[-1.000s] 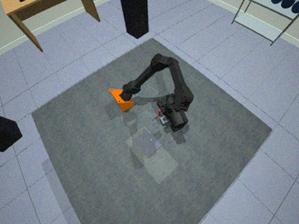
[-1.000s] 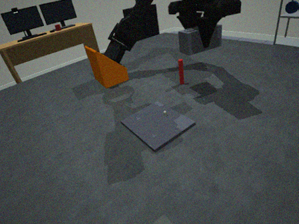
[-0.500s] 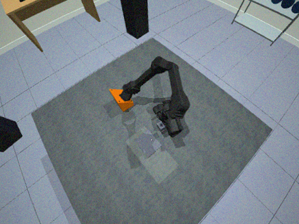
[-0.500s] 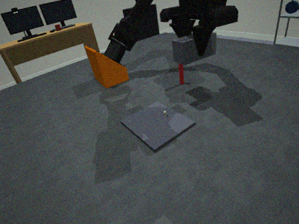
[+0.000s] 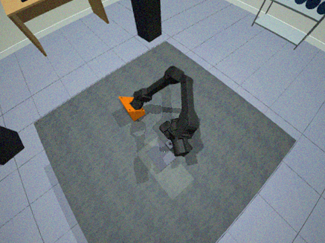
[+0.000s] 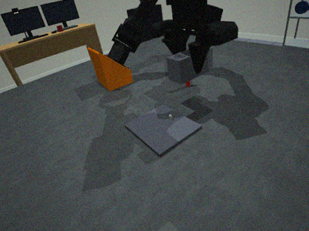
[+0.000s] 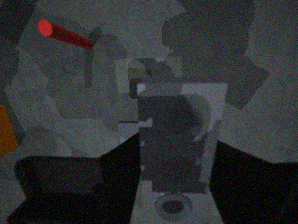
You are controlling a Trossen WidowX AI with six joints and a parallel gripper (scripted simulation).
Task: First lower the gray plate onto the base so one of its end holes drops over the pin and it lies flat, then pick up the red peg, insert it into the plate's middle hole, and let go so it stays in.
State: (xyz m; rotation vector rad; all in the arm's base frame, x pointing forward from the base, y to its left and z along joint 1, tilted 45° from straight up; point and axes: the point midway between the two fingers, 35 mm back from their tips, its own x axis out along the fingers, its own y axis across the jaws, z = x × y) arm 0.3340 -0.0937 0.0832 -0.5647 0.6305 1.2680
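Now: the flat square base 100 mm below my gripper tip, 80 mm to the right of it and 20 mm behind it. Also, from my gripper tip: gray plate 30 mm above; then red peg 110 mm to the left, 100 mm behind, 70 mm below.
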